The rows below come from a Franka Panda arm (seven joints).
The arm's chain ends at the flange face. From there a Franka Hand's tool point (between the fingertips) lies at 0.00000 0.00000 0.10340 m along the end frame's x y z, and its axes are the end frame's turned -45 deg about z.
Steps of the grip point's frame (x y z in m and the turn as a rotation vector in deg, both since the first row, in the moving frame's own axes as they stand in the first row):
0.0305, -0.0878, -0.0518, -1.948, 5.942, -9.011
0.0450, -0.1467, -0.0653, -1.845, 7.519, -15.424
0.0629, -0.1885, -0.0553, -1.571, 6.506, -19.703
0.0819, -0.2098, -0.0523, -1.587, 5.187, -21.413
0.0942, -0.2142, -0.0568, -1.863, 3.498, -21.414
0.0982, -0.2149, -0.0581, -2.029, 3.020, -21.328
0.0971, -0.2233, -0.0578, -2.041, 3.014, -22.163
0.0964, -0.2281, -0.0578, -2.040, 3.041, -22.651
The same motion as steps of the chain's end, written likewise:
-0.0501, -0.0778, -0.0512, 2.824, 5.579, -9.011
-0.0827, -0.1268, -0.0644, 4.012, 6.621, -15.424
-0.0978, -0.1699, -0.0546, 3.490, 5.711, -19.703
-0.0980, -0.2002, -0.0518, 2.546, 4.790, -21.413
-0.0911, -0.2148, -0.0566, 1.156, 3.791, -21.414
-0.0886, -0.2190, -0.0579, 0.701, 3.570, -21.328
-0.0953, -0.2241, -0.0576, 0.688, 3.574, -22.163
-0.0992, -0.2269, -0.0576, 0.708, 3.593, -22.651

